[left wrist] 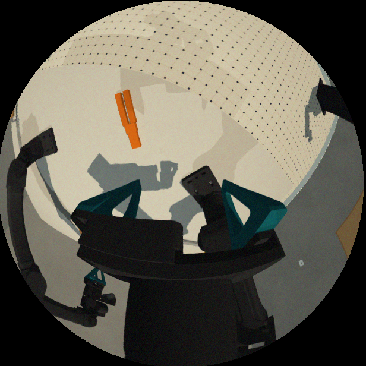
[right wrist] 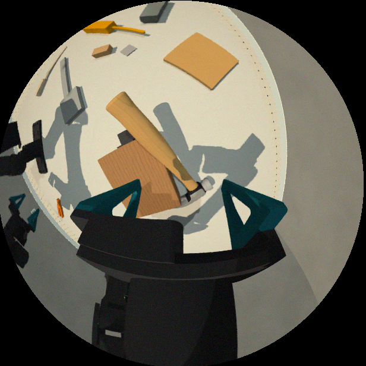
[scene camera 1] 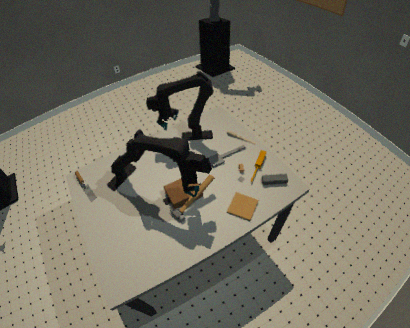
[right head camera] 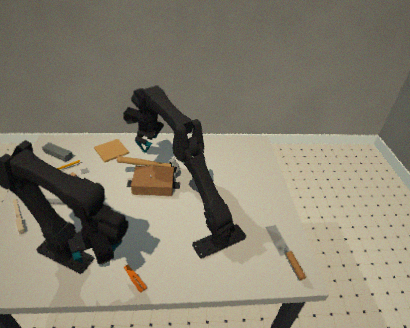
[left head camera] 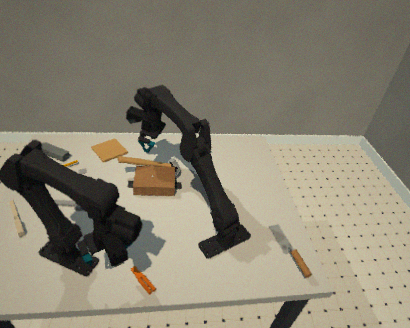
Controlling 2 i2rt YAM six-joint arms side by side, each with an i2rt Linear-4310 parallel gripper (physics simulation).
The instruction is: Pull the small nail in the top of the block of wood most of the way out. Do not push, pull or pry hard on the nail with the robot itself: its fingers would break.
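Frame: origin at the left arm's base, x left, y back, z up, level; centimetres.
Seen in the pictures: left gripper, fingertip midpoint: (scene camera 1: 170,125) (left head camera: 106,257); right gripper, fingertip midpoint: (scene camera 1: 193,188) (right head camera: 149,145) (left head camera: 150,144); left arm's base at its link origin: (scene camera 1: 197,136) (right head camera: 65,255) (left head camera: 69,257); right arm's base at its link origin: (scene camera 1: 122,176) (right head camera: 219,241) (left head camera: 224,241).
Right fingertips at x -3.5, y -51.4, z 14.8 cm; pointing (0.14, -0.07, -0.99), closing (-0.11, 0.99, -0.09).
Observation:
Pixels of each thing's top centre, then the offset from my right fingertips to it. "*": a spot on its surface instead.
- brown wood block at its top centre: (left head camera: 154,174) (right head camera: 153,174) (scene camera 1: 182,187) dz -8.7, dx -5.8, dy +7.2 cm
- nail at its top centre: (left head camera: 152,175) (right head camera: 150,175) dz -8.7, dx -5.3, dy +8.4 cm
- Orange pliers at its top centre: (left head camera: 142,278) (right head camera: 134,277) dz -13.8, dx -22.9, dy +48.3 cm
- brown-handled scraper at a spot on its surface: (right head camera: 296,265) (left head camera: 302,263) * dz -11.0, dx -70.7, dy +22.4 cm
- tan square board at its top centre: (left head camera: 109,148) (right head camera: 111,149) (scene camera 1: 243,205) dz -13.6, dx +24.4, dy -3.5 cm
- yellow screwdriver at its top centre: (scene camera 1: 258,164) dz -11.5, dx +37.0, dy +21.1 cm
- grey block at its top centre: (left head camera: 52,149) (right head camera: 56,149) (scene camera 1: 275,177) dz -11.4, dx +44.7, dy +10.7 cm
The brown wood block (left head camera: 154,183) (right head camera: 152,181) (scene camera 1: 175,193) (right wrist: 131,175) sits on the table with dark pieces at its sides. The nail (left head camera: 152,176) (right head camera: 151,176) is a tiny pale speck on its top; I cannot make it out in the right wrist view. A hammer with a wooden handle (left head camera: 142,162) (right head camera: 140,162) (scene camera 1: 204,186) (right wrist: 147,132) lies slanted along the block's back edge, its metal head at one back corner. My right gripper (left head camera: 146,145) (right head camera: 143,145) (right wrist: 181,183) is open and empty, above and behind the hammer handle. My left gripper (scene camera 1: 170,121) (left wrist: 181,184) is open and empty, raised away from the block.
Orange pliers (left head camera: 144,280) (right head camera: 135,278) (left wrist: 128,120) lie near the front edge. A brown-handled scraper (left head camera: 301,262) (right head camera: 296,265) lies at the right. A tan square board (left head camera: 110,149) (scene camera 1: 243,206) (right wrist: 201,61), a yellow screwdriver (scene camera 1: 260,159) (right wrist: 100,27) and a grey block (right head camera: 57,151) (scene camera 1: 275,179) lie at the back left.

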